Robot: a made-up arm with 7 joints. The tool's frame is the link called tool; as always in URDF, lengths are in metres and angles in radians.
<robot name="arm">
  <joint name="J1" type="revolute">
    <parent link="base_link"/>
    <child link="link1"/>
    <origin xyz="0.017 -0.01 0.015" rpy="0 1.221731 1.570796"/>
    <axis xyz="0 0 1"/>
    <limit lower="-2.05" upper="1.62" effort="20" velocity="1.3"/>
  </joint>
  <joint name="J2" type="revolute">
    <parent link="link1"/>
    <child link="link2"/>
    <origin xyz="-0.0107 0.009 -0.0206" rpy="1.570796 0 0"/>
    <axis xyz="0 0 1"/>
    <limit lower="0.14" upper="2.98" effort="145" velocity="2.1"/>
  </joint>
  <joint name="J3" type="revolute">
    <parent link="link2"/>
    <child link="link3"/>
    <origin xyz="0.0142 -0.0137 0.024" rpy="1.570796 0 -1.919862"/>
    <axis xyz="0 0 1"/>
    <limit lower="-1.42" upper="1.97" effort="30" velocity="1.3"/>
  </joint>
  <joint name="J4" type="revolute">
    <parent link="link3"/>
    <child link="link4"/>
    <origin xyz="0.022 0.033 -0.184" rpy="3.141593 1.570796 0"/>
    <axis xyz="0 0 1"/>
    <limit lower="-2.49" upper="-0.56" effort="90" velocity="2.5"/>
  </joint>
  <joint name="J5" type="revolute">
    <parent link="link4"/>
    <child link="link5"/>
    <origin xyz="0.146 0.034 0.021" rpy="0 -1.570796 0"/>
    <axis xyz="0 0 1"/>
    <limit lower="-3.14" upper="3.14" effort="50" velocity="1.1"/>
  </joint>
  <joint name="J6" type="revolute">
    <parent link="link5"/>
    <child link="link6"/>
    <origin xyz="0.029 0.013 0.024" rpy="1.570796 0 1.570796"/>
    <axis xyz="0 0 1"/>
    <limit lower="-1.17" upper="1.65" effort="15" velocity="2.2"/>
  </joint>
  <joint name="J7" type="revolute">
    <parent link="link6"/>
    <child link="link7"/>
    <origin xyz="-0.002 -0.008 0.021" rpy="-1.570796 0 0"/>
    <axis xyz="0 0 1"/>
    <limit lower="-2.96" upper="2.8" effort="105" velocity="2"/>
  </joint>
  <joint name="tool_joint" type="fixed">
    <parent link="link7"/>
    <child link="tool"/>
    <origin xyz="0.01 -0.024 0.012" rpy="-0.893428 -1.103 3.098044"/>
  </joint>
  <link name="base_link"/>
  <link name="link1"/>
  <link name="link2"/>
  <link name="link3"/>
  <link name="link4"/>
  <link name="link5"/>
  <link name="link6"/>
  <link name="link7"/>
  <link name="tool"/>
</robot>
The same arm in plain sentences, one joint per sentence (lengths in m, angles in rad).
The arm has seven revolute joints in a row. What follows holds with every joint at zero, and every direction is one of the base frame's.
The first joint is mounted 0.017 m along +x and 0.01 m along -y and 0.015 m along +z from the base frame's origin and turns about the direction (0, 0.9397, 0.342), from -2.05 to 1.62 rad.
The second joint is mounted 0.009 m along -x and 0.023 m along -y and 0.003 m along +z from the first joint and turns about +x, from 0.14 to 2.98 rad.
The third joint is mounted 0.024 m along +x and 0.008 m along -y and 0.018 m along -z from the second joint and turns about +z, from -1.42 to 1.97 rad.
The fourth joint is mounted 0.033 m along +x and 0.022 m along -y and 0.184 m along -z from the third joint and turns about +y, from -2.49 to -0.56 rad.
The fifth joint is mounted 0.034 m along -x and 0.021 m along +y and 0.146 m along -z from the fourth joint and turns about +z, from -3.14 to 3.14 rad.
The sixth joint is mounted 0.013 m along -x and 0.029 m along +y and 0.024 m along +z from the fifth joint and turns about +y, from -1.17 to 1.65 rad.
The seventh joint is mounted 0.002 m along +x and 0.021 m along +y and 0.008 m along -z from the sixth joint and turns about +z, from -2.96 to 2.8 rad.
The tool frame, which is the frame that the pose is given for, is mounted 0.01 m along -x and 0.024 m along +y and 0.012 m along +z from the seventh joint; its axes are the base frame's turned by roll -0.8934, pitch -1.103 and yaw -0.0435 rad (as in URDF: about the fixed x, then y, then z).

